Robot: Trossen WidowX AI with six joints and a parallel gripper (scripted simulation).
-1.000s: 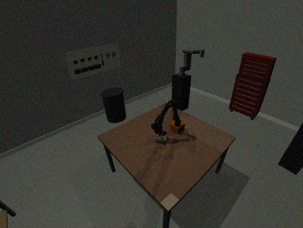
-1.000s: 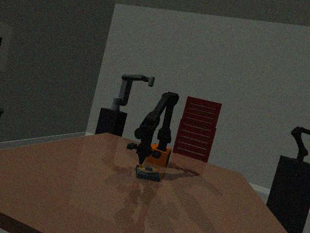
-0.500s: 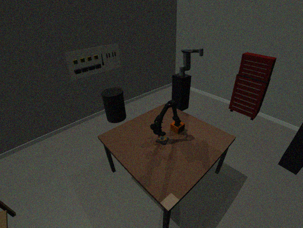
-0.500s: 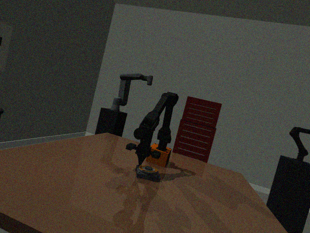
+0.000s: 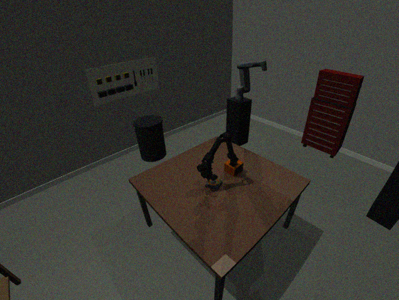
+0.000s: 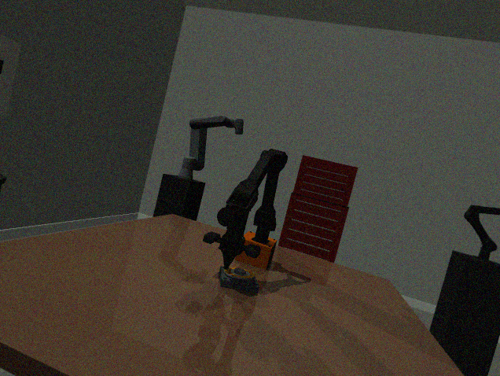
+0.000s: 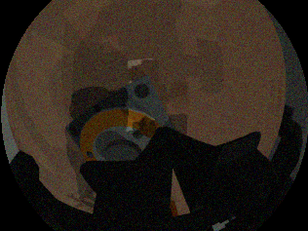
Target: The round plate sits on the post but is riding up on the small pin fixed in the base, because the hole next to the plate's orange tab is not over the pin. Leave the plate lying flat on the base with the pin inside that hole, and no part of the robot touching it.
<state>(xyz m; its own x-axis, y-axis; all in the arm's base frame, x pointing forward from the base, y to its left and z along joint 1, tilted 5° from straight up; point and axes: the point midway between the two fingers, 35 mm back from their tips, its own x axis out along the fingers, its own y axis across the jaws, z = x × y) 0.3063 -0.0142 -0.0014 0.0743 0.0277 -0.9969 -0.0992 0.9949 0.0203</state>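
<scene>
The base is 30 mm behind my gripper tip, 40 mm to the left of it and 20 mm below it.
</scene>
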